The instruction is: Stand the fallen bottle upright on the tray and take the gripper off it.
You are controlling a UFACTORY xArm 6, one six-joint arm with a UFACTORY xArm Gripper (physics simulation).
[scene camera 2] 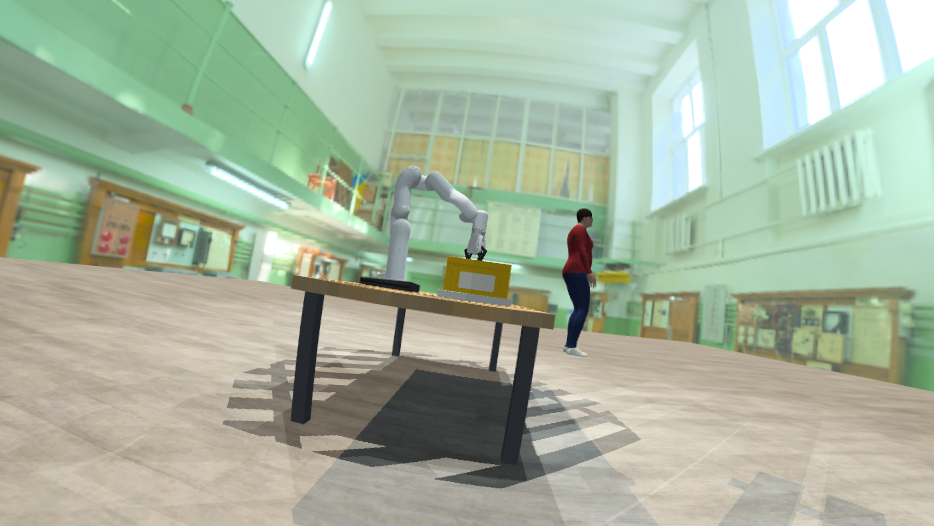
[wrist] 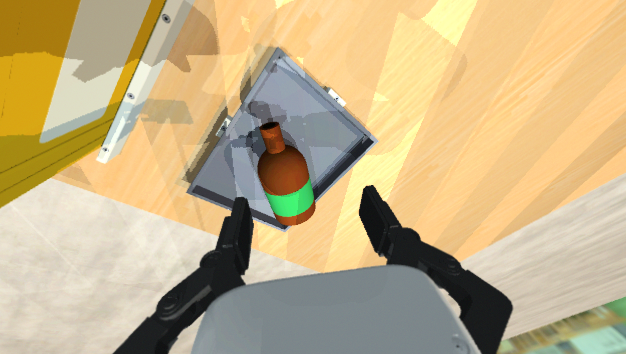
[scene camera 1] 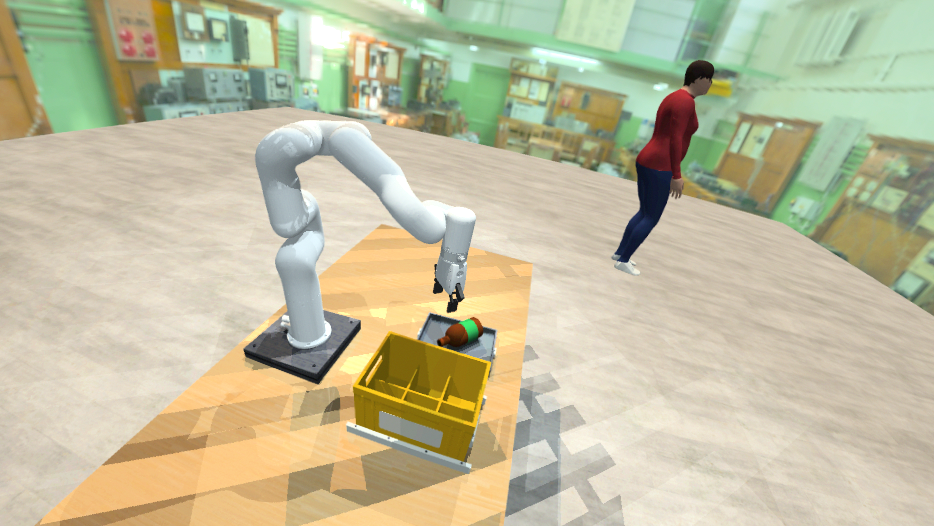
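Seen in the pictures: gripper, fingertip midpoint: [wrist: 307, 204] [scene camera 1: 444, 302]; arm's base, link origin: [scene camera 2: 394, 281] [scene camera 1: 309, 334].
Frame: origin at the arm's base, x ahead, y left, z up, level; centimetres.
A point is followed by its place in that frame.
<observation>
The brown bottle [scene camera 1: 464, 331] @(z 3.6, x 45.6, y 13.5 cm) [wrist: 284, 172] @(z 3.8, x 41.9, y 13.2 cm) with a green band lies on its side on the grey tray [scene camera 1: 433, 331] @(z -3.1, x 35.2, y 17.3 cm) [wrist: 300, 95] @(z -3.2, x 33.8, y 10.8 cm). Its neck points toward the yellow crate's side, and its base is near a corner of the tray. My gripper [scene camera 1: 445, 297] @(z 14.6, x 37.7, y 12.1 cm) [scene camera 2: 475, 257] @(z 14.6, x 37.7, y 12.1 cm) [wrist: 307, 204] @(z 14.6, x 37.7, y 12.1 cm) is open and empty, above the tray and bottle, fingers pointing down. In the wrist view the base end of the bottle shows between the two fingers in the picture, but the fingers are higher up and apart from it. In scene camera 2 the bottle and tray do not show behind the crate.
The yellow crate [scene camera 1: 457, 434] @(z 9.2, x 49.0, y -24.6 cm) [scene camera 2: 498, 269] @(z 11.1, x 46.9, y -24.5 cm) [wrist: 25, 100] @(z 10.1, x 42.6, y -5.6 cm) with dividers stands close beside the tray, with a pale rail [scene camera 1: 408, 446] @(z -0.7, x 38.8, y -24.7 cm) [wrist: 131, 95] @(z -0.7, x 44.8, y -5.0 cm) along its base. The table's edge runs near the tray's other side. A person [scene camera 1: 669, 137] [scene camera 2: 579, 251] stands on the floor away from the table.
</observation>
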